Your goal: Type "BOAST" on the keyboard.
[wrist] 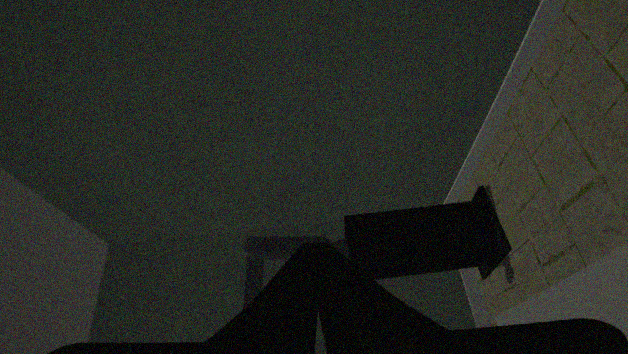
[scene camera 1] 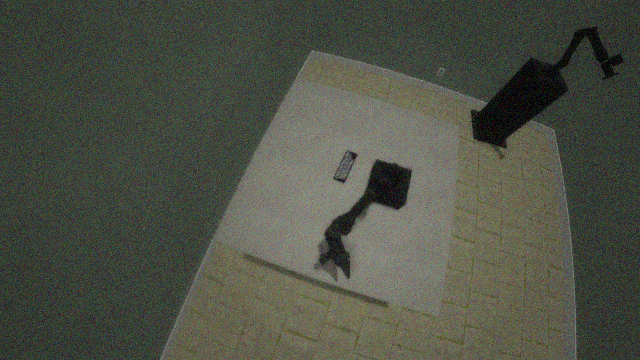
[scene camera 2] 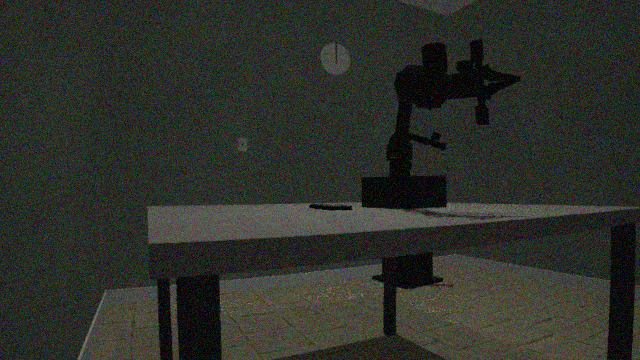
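Seen in the pictures: gripper, fingertip midpoint: point(wrist: 315, 255) point(scene camera 1: 348, 278) point(scene camera 2: 520, 78); arm's base, link origin: point(scene camera 2: 399, 176).
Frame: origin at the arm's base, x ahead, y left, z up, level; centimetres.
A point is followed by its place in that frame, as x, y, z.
Observation:
A small dark keyboard point(scene camera 1: 345, 166) {27.5, -4.1, -9.6} point(scene camera 2: 330, 206) {32.2, 3.7, -9.9} lies flat on the white table point(scene camera 1: 280, 155) {68.7, -1.9, -11.1} point(scene camera 2: 225, 222) {73.7, 32.7, -11.1}, beside the dark box-shaped base of my arm. The keyboard does not show in the wrist view, and its separate letters are too small and noisy to read. My gripper point(scene camera 1: 348, 275) {16.8, 58.8, 19.0} point(scene camera 2: 518, 79) {16.8, 58.8, 19.0} point(wrist: 315, 255) {16.8, 58.8, 19.0} is shut, with its fingertips together and no object seen between them. It is high above the table, on the far side of the arm's base from the keyboard, and points roughly level in scene camera 2.
My arm's base point(scene camera 1: 390, 184) point(scene camera 2: 404, 192) {9.8, 13.1, -5.8} stands beside the keyboard. A tall dark pedestal point(scene camera 1: 520, 102) point(scene camera 2: 407, 268) point(wrist: 415, 241) stands on the tiled floor beyond the table; in scene camera 1 it bears another dark arm point(scene camera 1: 575, 45). A round clock point(scene camera 2: 335, 59) hangs on the wall.

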